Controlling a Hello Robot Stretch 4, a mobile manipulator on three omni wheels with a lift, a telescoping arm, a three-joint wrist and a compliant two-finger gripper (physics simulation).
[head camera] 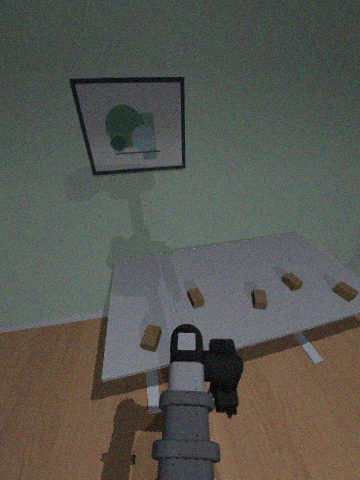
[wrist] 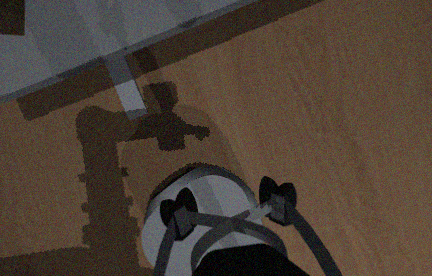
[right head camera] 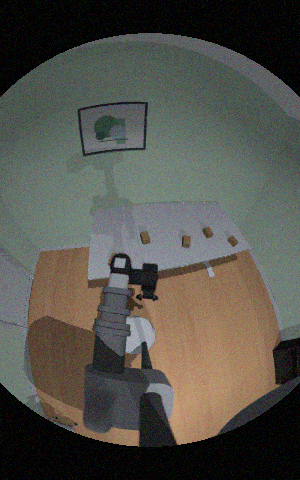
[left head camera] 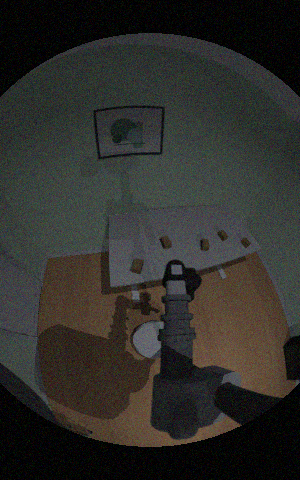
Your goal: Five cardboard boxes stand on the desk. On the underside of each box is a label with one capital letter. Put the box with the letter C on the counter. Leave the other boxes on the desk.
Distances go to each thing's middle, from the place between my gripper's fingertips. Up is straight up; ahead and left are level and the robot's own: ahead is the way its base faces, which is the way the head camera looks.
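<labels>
There is the framed picture [head camera: 133,124], well above my hand, and it is also a long way ahead of my hand and far to the left of it.
</labels>
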